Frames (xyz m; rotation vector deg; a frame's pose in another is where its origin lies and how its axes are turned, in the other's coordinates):
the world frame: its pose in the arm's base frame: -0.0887 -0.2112 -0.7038 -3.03 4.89 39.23
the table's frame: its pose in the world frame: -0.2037 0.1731 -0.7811 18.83 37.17 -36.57
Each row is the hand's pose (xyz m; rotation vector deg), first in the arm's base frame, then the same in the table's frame.
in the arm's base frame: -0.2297 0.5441 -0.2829 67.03 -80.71 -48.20
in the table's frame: -0.7027 0.8249 0.9534 90.19 -114.97 -20.69
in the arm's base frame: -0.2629 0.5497 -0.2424 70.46 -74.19 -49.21
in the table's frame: -0.7547 0.8303 0.9593 93.28 -107.80 -20.16
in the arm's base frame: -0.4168 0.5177 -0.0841 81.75 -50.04 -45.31
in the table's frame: -0.9752 0.7973 0.9665 99.86 -82.34 -11.22
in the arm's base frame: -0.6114 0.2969 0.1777 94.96 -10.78 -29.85
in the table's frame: -1.2960 0.5758 1.0234 101.48 -42.32 8.86
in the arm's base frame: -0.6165 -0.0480 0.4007 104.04 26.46 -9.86
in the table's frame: -1.4529 0.2332 1.1869 97.78 -4.35 29.74
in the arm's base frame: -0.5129 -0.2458 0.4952 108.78 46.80 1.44
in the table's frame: -1.4432 0.0383 1.3307 95.45 16.88 40.56
